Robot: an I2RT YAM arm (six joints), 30 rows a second.
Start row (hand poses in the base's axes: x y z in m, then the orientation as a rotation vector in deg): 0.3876 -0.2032 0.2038 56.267 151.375 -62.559
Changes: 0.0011 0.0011 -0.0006 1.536 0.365 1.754; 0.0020 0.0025 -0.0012 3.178 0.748 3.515; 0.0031 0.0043 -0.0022 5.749 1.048 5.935; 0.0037 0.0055 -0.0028 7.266 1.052 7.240; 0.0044 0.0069 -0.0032 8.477 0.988 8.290; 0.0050 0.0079 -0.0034 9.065 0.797 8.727; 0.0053 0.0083 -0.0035 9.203 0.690 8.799; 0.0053 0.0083 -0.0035 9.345 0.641 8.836; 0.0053 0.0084 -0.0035 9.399 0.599 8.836; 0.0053 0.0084 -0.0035 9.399 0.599 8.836; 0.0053 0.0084 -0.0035 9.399 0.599 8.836; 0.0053 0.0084 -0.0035 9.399 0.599 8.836; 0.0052 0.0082 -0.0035 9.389 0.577 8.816; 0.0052 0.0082 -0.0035 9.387 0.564 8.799; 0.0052 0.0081 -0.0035 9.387 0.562 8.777
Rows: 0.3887 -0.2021 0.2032 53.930 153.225 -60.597; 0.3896 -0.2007 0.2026 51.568 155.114 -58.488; 0.3907 -0.1989 0.2016 48.398 157.662 -54.977; 0.3913 -0.1977 0.2010 46.737 158.947 -52.778; 0.3920 -0.1963 0.2006 45.413 159.885 -50.961; 0.3926 -0.1953 0.2004 44.926 160.193 -49.976; 0.3929 -0.1949 0.2003 44.877 160.210 -49.707; 0.3929 -0.1949 0.2003 44.859 160.275 -49.483; 0.3929 -0.1948 0.2003 44.881 160.279 -49.384; 0.3929 -0.1948 0.2003 44.881 160.279 -49.384; 0.3929 -0.1948 0.2003 44.881 160.279 -49.384; 0.3929 -0.1948 0.2003 44.881 160.279 -49.384; 0.3928 -0.1950 0.2003 44.916 160.252 -49.385; 0.3928 -0.1950 0.2003 44.944 160.238 -49.382; 0.3928 -0.1951 0.2003 44.977 160.235 -49.386
